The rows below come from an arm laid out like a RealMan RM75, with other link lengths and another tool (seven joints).
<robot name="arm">
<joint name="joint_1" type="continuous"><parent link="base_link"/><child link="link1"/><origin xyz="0 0 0.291" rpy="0 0 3.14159"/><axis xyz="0 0 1"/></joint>
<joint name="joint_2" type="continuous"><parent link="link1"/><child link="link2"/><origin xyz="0 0 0" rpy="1.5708 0 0"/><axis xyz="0 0 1"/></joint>
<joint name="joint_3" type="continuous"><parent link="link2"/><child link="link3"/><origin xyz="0 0.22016 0" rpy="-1.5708 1.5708 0"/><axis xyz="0 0 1"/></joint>
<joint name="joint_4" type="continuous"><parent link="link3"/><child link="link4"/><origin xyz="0 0 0" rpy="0 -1.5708 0"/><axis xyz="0 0 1"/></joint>
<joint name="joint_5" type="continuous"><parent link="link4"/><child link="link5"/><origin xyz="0.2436 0 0" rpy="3.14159 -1.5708 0"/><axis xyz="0 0 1"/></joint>
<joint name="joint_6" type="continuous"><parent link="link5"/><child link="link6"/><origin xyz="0 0 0" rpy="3.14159 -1.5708 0"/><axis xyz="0 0 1"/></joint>
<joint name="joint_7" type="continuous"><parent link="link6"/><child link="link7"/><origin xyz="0.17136 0 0" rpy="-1.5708 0 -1.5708"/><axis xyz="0 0 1"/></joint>
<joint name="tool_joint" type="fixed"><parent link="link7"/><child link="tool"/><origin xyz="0 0 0.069" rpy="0 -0.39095 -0.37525"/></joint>
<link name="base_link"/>
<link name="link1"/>
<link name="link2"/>
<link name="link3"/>
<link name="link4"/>
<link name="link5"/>
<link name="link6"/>
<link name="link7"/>
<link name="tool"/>
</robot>
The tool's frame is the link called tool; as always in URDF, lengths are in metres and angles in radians. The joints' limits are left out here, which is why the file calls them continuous.
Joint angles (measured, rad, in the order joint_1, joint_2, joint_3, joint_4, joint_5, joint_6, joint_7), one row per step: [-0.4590, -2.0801, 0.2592, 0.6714, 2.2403, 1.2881, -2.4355]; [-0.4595, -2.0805, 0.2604, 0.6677, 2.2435, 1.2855, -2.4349]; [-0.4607, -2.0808, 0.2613, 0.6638, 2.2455, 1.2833, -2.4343]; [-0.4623, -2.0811, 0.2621, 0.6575, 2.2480, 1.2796, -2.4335]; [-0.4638, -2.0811, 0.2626, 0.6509, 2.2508, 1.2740, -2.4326]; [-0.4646, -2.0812, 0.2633, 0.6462, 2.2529, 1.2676, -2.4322]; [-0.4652, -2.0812, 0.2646, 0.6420, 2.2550, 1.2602, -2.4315]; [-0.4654, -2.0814, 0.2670, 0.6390, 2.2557, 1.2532, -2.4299]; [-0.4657, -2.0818, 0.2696, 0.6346, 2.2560, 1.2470, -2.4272]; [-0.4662, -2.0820, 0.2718, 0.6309, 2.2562, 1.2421, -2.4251]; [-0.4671, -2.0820, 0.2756, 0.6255, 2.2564, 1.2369, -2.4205]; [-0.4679, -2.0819, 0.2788, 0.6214, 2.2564, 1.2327, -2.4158]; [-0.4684, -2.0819, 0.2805, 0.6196, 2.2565, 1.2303, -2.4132]
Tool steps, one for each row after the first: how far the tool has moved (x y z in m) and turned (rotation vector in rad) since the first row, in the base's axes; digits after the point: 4 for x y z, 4 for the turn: [-0.0004, -0.0005, -0.0018, -0.0043, 0.0009, 0.0014]; [-0.0003, -0.0006, -0.0035, -0.0077, 0.0007, 0.0018]; [-0.0003, -0.0008, -0.0058, -0.0119, -0.0002, 0.0033]; [-0.0008, -0.0009, -0.0079, -0.0152, 0.0003, 0.0061]; [-0.0018, -0.0009, -0.0094, -0.0167, 0.0020, 0.0099]; [-0.0030, -0.0009, -0.0106, -0.0178, 0.0052, 0.0139]; [-0.0040, -0.0007, -0.0116, -0.0183, 0.0093, 0.0164]; [-0.0047, -0.0007, -0.0132, -0.0199, 0.0123, 0.0177]; [-0.0051, -0.0006, -0.0145, -0.0213, 0.0146, 0.0185]; [-0.0052, -0.0006, -0.0164, -0.0246, 0.0183, 0.0168]; [-0.0053, -0.0005, -0.0179, -0.0271, 0.0222, 0.0146]; [-0.0054, -0.0004, -0.0186, -0.0282, 0.0248, 0.0133]
